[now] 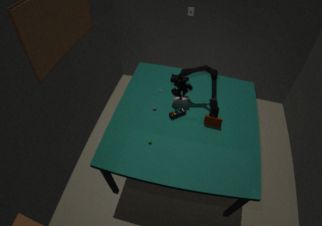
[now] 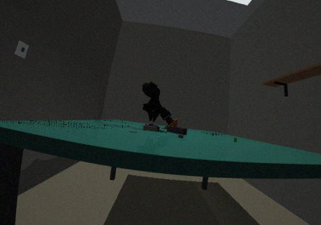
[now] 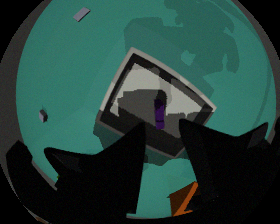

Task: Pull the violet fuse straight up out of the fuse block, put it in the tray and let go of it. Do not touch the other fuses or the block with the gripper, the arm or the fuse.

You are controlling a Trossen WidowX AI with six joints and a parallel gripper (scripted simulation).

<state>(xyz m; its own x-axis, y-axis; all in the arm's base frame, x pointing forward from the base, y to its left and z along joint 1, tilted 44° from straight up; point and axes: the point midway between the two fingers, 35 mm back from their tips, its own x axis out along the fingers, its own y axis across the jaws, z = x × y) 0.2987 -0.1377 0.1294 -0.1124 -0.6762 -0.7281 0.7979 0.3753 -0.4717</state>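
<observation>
The violet fuse lies 30 mm below my gripper tip. Also, from my gripper tip: tray: 50 mm below.
</observation>
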